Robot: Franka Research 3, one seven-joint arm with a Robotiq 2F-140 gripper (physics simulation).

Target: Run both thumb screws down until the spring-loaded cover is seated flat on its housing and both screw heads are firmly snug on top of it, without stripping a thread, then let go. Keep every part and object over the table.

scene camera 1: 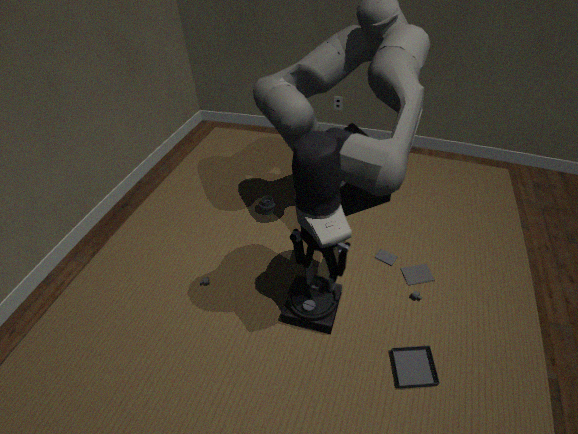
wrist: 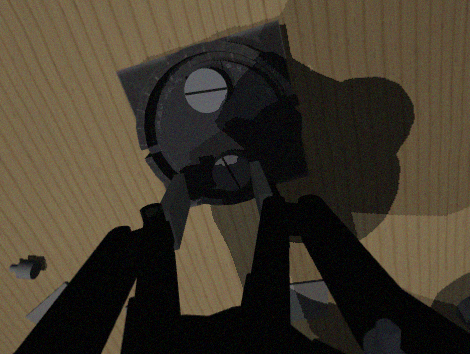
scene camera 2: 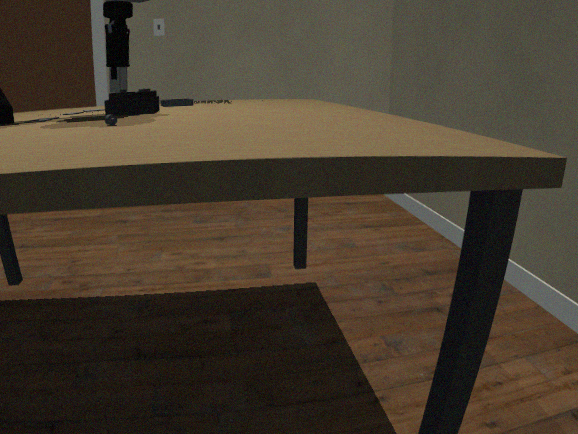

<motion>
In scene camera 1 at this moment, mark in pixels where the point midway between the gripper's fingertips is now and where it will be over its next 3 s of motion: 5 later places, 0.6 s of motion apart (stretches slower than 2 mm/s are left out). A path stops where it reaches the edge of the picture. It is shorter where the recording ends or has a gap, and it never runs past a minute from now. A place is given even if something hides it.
My gripper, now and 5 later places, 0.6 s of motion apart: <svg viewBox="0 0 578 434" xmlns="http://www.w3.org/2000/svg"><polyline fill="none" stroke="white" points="321,283 317,286 308,304 307,305 309,305 309,305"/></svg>
</motion>
